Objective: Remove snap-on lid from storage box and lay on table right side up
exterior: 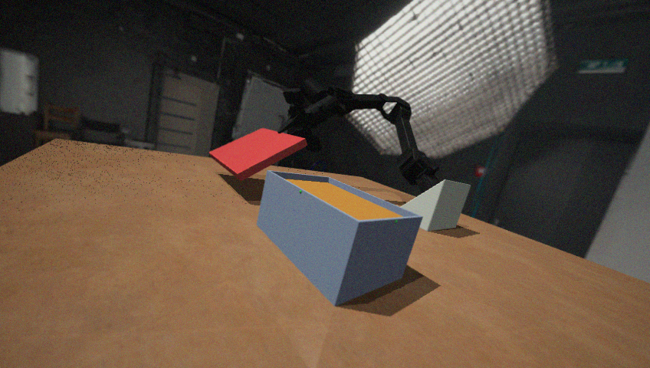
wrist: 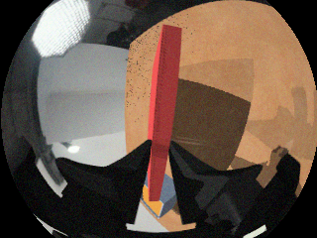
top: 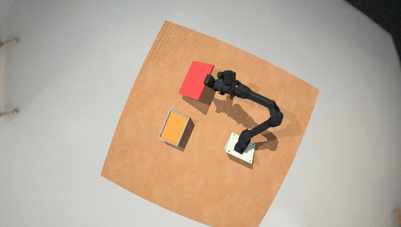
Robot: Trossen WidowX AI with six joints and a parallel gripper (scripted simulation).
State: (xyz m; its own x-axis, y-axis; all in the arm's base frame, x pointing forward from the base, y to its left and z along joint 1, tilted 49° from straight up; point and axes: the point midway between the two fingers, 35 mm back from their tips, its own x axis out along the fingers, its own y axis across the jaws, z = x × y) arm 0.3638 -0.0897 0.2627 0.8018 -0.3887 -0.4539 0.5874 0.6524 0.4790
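The red lid lies 7 cm ahead of my gripper tip, 4 cm below it and 1 cm to the left of it. Round my gripper tip: blue storage box 35 cm to the left, 10 cm below, 4 cm ahead.
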